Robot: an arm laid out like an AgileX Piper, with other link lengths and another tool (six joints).
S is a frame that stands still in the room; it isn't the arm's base.
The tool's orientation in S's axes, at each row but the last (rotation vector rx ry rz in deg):
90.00, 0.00, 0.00
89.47, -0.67, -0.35
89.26, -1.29, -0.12
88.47, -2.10, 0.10
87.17, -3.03, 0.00
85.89, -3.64, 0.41
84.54, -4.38, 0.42
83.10, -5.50, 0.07
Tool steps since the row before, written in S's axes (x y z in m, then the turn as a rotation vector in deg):
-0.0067, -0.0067, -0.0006, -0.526, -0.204, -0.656
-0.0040, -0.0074, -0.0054, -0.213, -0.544, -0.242
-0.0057, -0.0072, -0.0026, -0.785, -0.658, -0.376
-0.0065, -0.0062, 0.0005, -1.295, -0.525, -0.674
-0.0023, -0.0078, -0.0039, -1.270, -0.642, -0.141
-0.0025, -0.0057, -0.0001, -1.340, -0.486, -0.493
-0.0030, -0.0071, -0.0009, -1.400, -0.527, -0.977
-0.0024, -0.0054, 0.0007, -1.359, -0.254, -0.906
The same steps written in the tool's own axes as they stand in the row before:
-0.0067, -0.0006, 0.0067, -0.526, -0.656, 0.204
-0.0039, -0.0055, 0.0074, -0.208, -0.246, 0.544
-0.0056, -0.0026, 0.0073, -0.780, -0.374, 0.665
-0.0063, 0.0005, 0.0064, -1.299, -0.656, 0.536
-0.0022, -0.0042, 0.0077, -1.252, -0.131, 0.678
-0.0023, -0.0004, 0.0058, -1.344, -0.467, 0.500
-0.0027, -0.0014, 0.0071, -1.429, -0.949, 0.499
-0.0020, 0.0002, 0.0056, -1.399, -0.848, 0.234

